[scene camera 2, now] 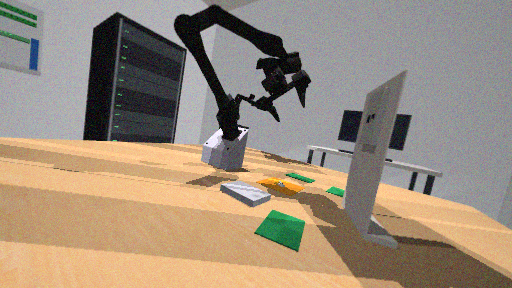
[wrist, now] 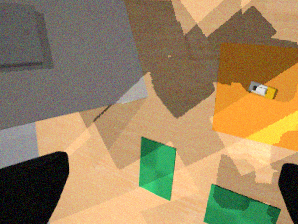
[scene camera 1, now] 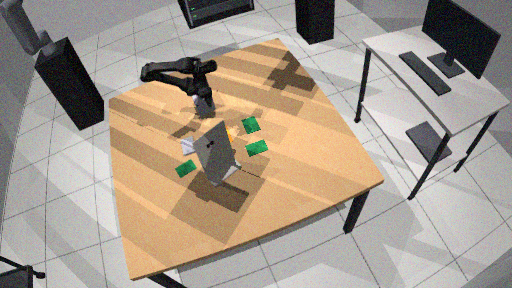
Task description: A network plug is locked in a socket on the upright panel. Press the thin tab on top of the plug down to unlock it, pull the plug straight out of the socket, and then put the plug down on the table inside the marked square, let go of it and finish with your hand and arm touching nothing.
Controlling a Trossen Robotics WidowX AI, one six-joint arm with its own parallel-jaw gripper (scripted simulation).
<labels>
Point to a green patch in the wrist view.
At 156, 159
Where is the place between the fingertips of my gripper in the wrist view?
At 176, 170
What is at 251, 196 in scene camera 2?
A flat grey block.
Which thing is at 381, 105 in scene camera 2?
A grey upright panel.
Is my gripper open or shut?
Open.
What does my gripper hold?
Nothing.
</labels>
